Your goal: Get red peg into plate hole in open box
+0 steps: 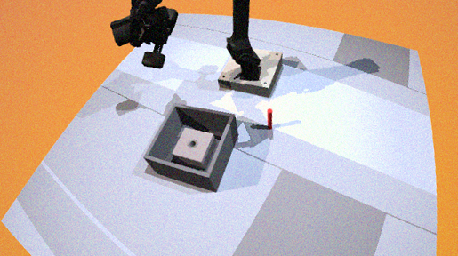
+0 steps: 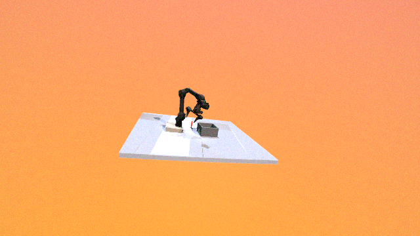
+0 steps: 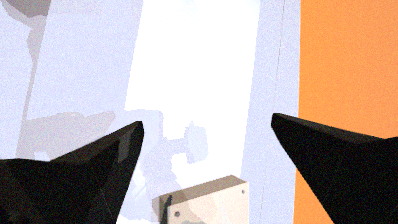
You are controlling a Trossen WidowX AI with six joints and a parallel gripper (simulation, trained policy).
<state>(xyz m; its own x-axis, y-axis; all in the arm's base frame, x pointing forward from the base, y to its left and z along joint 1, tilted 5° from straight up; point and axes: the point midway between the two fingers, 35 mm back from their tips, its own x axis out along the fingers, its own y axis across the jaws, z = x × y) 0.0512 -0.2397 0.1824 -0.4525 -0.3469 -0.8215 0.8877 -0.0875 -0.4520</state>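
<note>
The red peg lies 14 cm ahead of my gripper tip, 35 cm to the left of it and 14 cm below it. Round my gripper tip: pale plate: 26 cm ahead, 16 cm to the left, 14 cm below; box: 26 cm ahead, 16 cm to the left, 16 cm below.
</note>
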